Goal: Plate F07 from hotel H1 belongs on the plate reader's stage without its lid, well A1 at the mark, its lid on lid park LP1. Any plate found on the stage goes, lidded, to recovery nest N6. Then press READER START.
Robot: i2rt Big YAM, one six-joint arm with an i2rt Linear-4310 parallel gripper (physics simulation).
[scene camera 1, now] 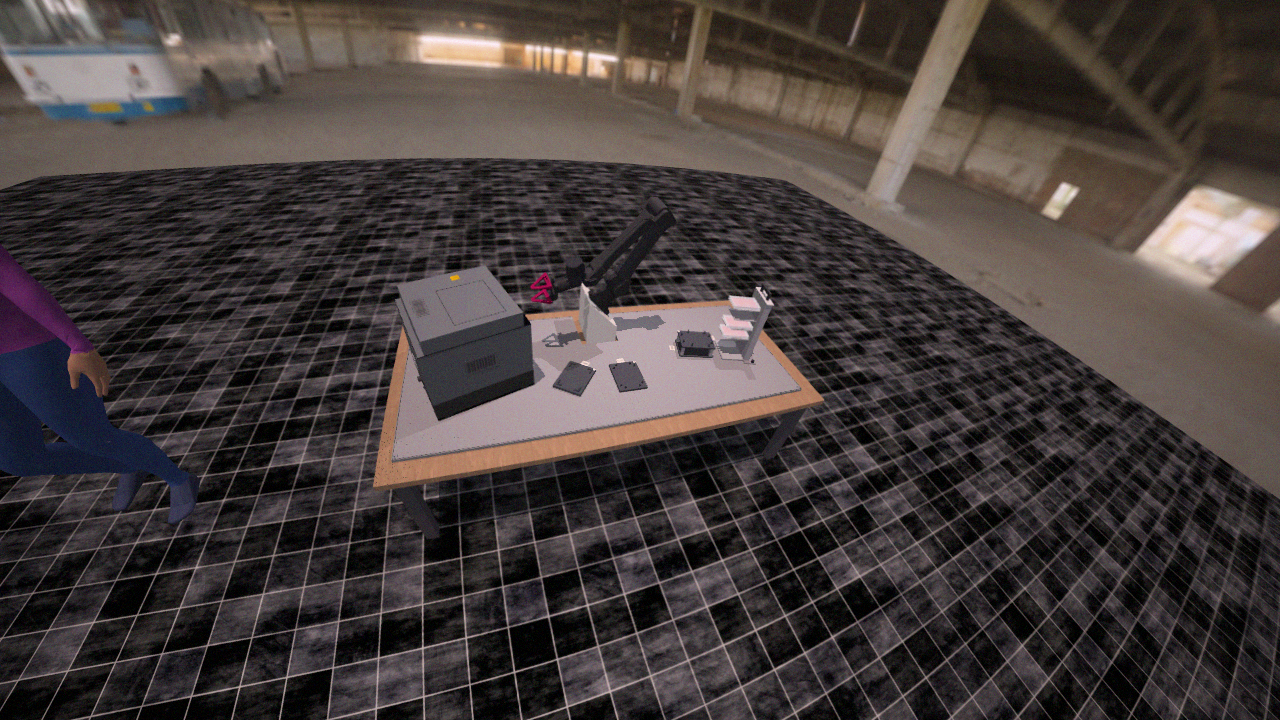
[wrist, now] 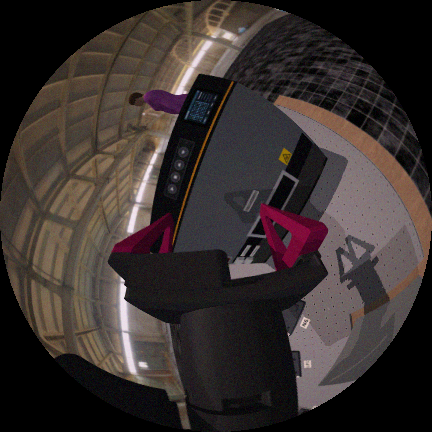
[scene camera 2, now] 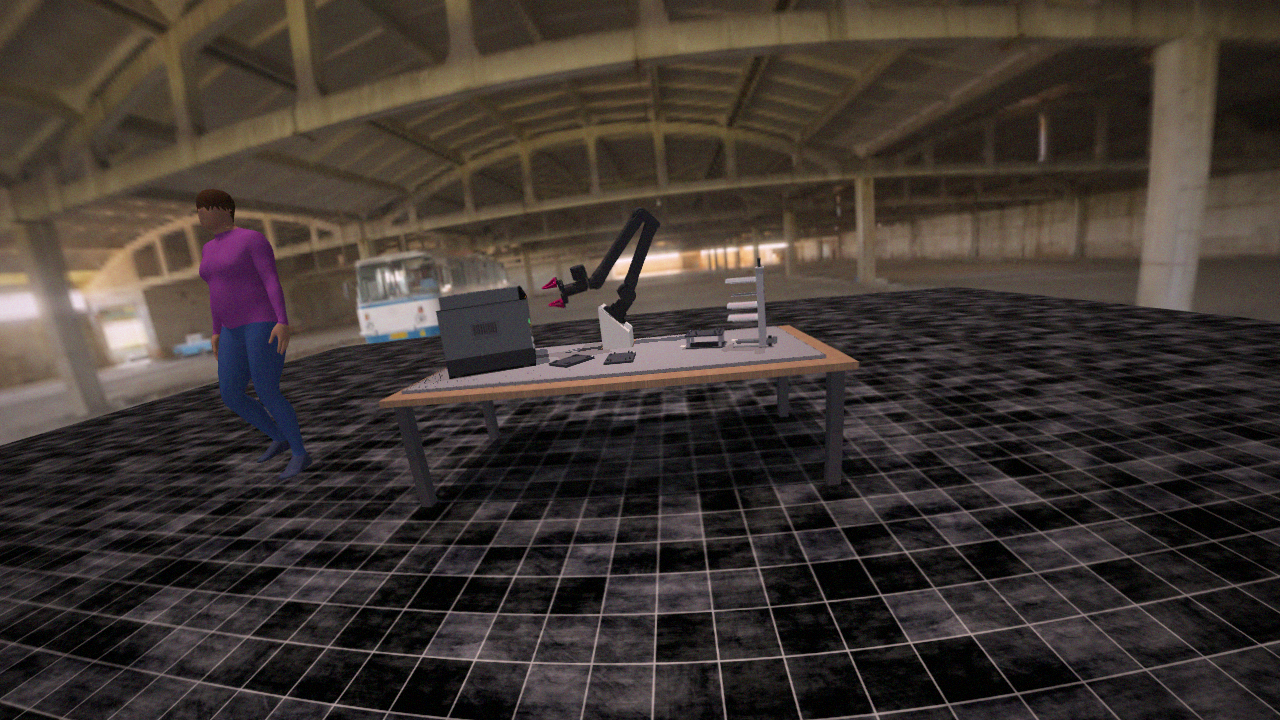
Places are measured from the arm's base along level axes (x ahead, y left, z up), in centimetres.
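Pixels of known places: gripper, between the fingertips: (scene camera 1: 531, 294) (wrist: 216, 212) (scene camera 2: 545, 296); arm's base, origin of its link: (scene camera 1: 597, 303) (scene camera 2: 614, 315).
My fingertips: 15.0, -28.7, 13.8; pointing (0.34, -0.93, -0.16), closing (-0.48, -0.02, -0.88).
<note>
Ahead of a thing's pixels: the offset from my fingertips to its top centre, as dx, dy, dz. "spot": to the spot under its first point.
The grey plate reader @(+13.1, -24.3, +6.8) (scene camera 1: 474, 358) (scene camera 2: 486, 331) (wrist: 220, 165) stands at the table's left end. In the wrist view its round front buttons @(spot: +4.0, -9.3, +3.9) (wrist: 177, 170) and lit display @(spot: -5.5, -14.1, +3.8) (wrist: 201, 107) show; the button labels are unreadable. My gripper (scene camera 1: 537, 289) (scene camera 2: 546, 295) (wrist: 216, 212) is open and empty, raised in front of the reader's face. The stage is mostly hidden behind the gripper. Hotel H1 (scene camera 1: 759, 326) (scene camera 2: 761, 308) stands at the right with pale tiers; plate F07 cannot be told apart. Dark nest N6 @(+18.6, +16.9, -26.7) (scene camera 1: 575, 377) (scene camera 2: 571, 360) (wrist: 296, 316) and lid park LP1 @(+18.2, +39.0, -26.5) (scene camera 1: 628, 376) (scene camera 2: 619, 358) (wrist: 297, 363) lie mid-table.
A raised black holder (scene camera 1: 695, 343) (scene camera 2: 705, 338) stands left of the hotel. The arm's white base bracket (scene camera 1: 597, 317) (scene camera 2: 615, 329) stands at the table's back edge. A person (scene camera 1: 40, 376) (scene camera 2: 243, 295) (wrist: 165, 101) is beyond the reader's end of the table.
</note>
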